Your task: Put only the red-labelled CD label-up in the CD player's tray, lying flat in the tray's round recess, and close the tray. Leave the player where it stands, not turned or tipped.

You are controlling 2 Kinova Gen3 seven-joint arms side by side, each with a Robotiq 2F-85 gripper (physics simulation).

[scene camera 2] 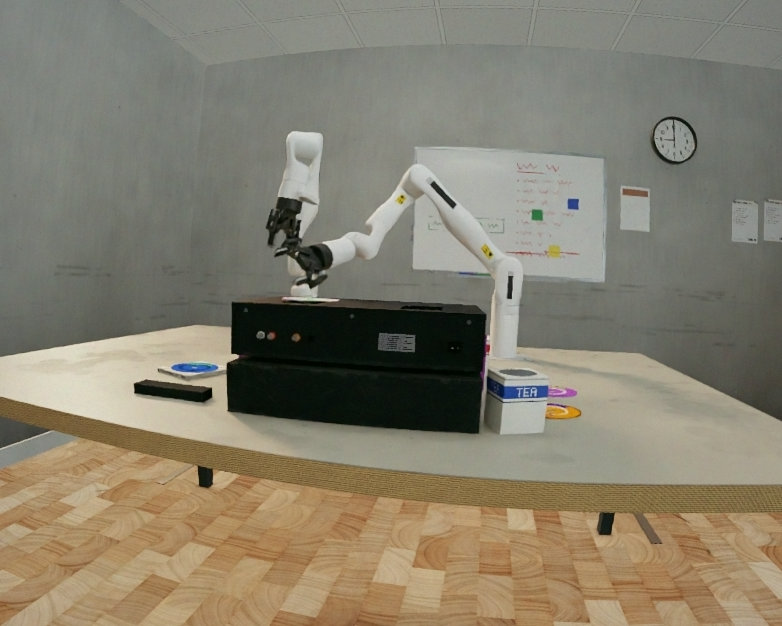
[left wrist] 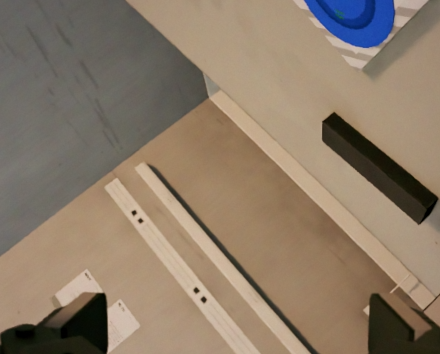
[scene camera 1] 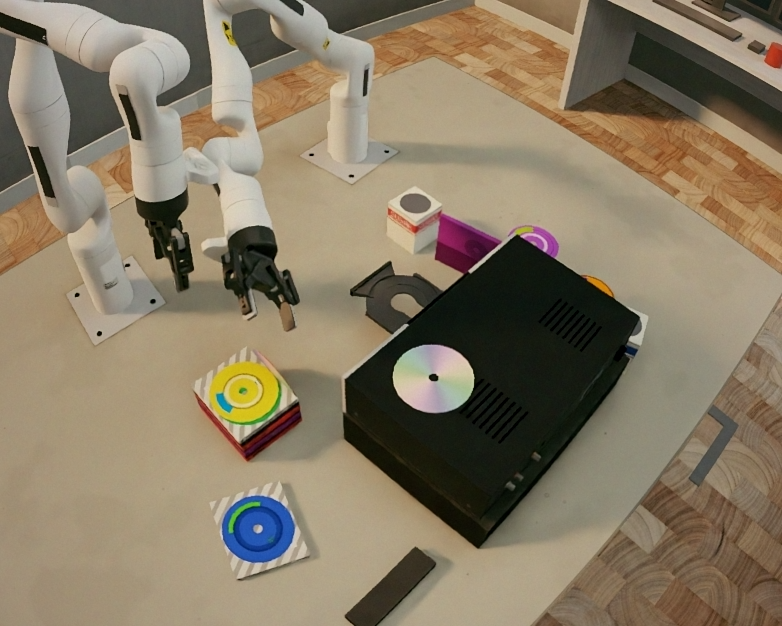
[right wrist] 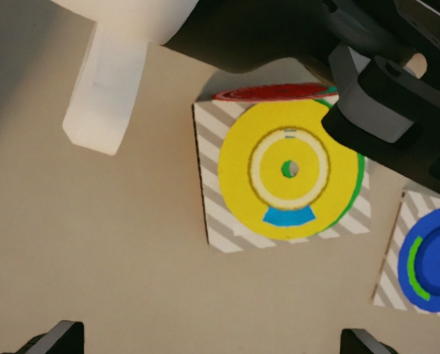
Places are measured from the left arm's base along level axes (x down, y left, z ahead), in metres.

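Where they show: left gripper, fingertip midpoint: (scene camera 2: 284,268) (left wrist: 237,323) (scene camera 1: 272,324); right gripper, fingertip midpoint: (scene camera 1: 171,273); left arm's base at its link origin: (scene camera 2: 502,355) (scene camera 1: 348,153); right arm's base at its link origin: (scene camera 1: 113,298).
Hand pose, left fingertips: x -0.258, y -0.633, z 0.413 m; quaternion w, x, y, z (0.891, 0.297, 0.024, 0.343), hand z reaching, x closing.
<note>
Each offset is from my left fingertips to the top centre of the thing.
The red-labelled CD @(dy +0.019, dx +0.140, dz -0.041 m) (right wrist: 275,92) leans on edge against the far side of the stack of cases (scene camera 1: 246,438) (right wrist: 225,244); a sliver shows in the right wrist view. A yellow disc @(dy -0.044, dx +0.183, dz -0.053 m) (scene camera 1: 228,378) (right wrist: 240,170) lies on the stack, with a green-edged disc beneath. The black CD player (scene camera 1: 515,313) (scene camera 2: 352,398) has its tray @(dy +0.249, dx +0.131, dz +0.092 m) (scene camera 1: 386,301) out, with no disc on it. My left gripper (scene camera 1: 268,315) (left wrist: 237,323) is open and empty above the table between the stack and the tray. My right gripper (scene camera 1: 176,268) (right wrist: 212,340) is open and empty, beside the left gripper.
A shiny disc @(dy +0.116, dx +0.064, dz +0.208 m) (scene camera 1: 417,391) lies label-down on the player. A blue disc @(dy -0.194, dx +0.247, dz +0.115 m) (scene camera 1: 244,548) on a striped case and a black bar @(dy -0.135, dx +0.238, dz +0.341 m) (scene camera 1: 390,587) (left wrist: 377,167) lie nearer the front. A white-red box @(dy +0.497, dx +0.162, dz -0.108 m) (scene camera 1: 412,228), purple case @(dy +0.484, dx +0.133, dz +0.040 m) (scene camera 1: 459,246), purple disc @(dy +0.662, dx +0.257, dz +0.108 m) (scene camera 1: 551,244) and tea box @(dy +0.509, dx +0.162, dz +0.391 m) (scene camera 2: 515,417) stand or lie around the player.
</note>
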